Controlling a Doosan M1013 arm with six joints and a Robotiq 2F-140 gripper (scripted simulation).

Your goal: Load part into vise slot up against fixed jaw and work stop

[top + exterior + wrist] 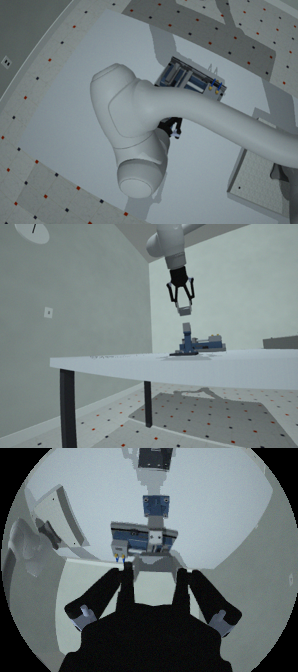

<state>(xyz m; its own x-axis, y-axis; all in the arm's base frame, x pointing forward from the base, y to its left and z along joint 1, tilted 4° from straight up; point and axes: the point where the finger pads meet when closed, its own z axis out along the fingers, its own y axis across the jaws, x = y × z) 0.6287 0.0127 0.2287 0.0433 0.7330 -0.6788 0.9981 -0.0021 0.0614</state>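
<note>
Right now my hand is 2 cm to the left of the part and 2 cm above it. Also, from my hand: vise 7 cm behind, 21 cm to the right, 22 cm below; then air cylinder 16 cm behind, 19 cm to the right, 18 cm below.
</note>
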